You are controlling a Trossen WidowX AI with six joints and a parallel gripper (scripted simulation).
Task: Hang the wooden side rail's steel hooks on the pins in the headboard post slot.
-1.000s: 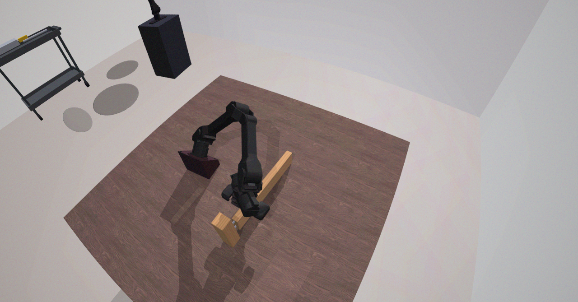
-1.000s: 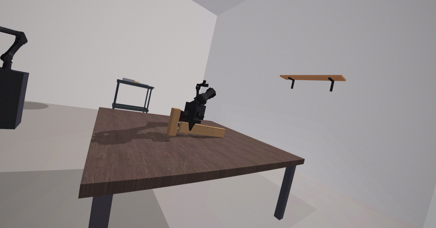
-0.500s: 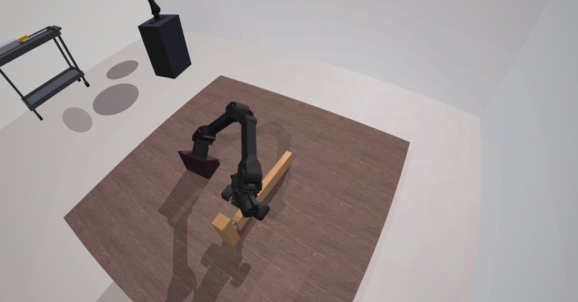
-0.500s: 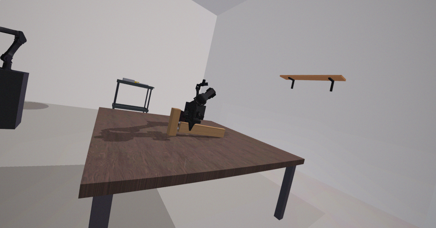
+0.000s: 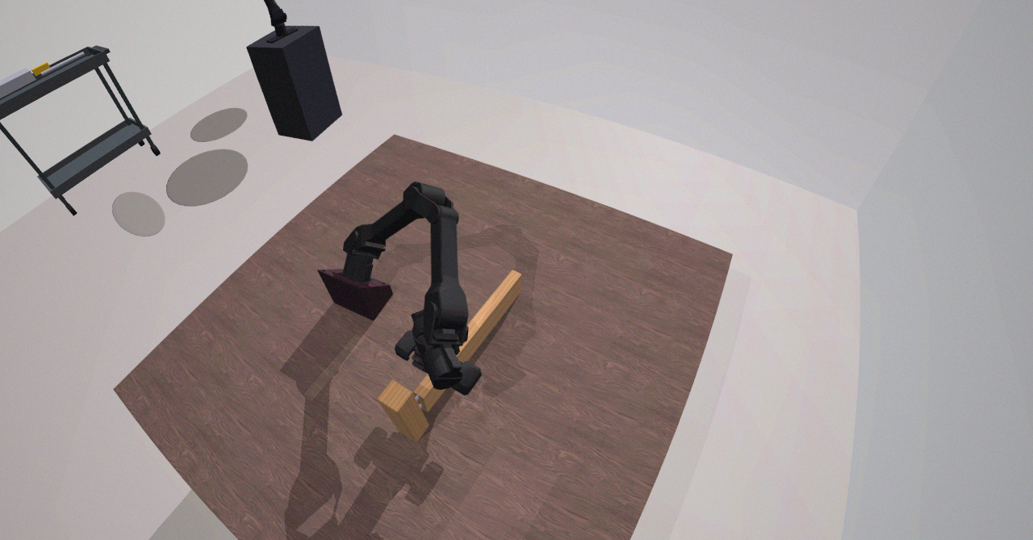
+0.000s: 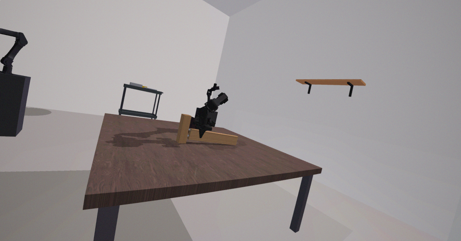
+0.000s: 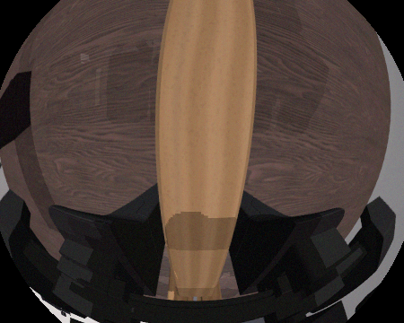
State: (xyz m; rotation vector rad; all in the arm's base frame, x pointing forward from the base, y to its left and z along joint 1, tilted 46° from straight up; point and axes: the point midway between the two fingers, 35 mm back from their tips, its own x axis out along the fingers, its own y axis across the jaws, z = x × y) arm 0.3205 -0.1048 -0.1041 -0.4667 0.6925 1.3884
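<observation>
My gripper tip is now 2 cm past the headboard post, 12 cm to the left of it and 4 cm below it.
</observation>
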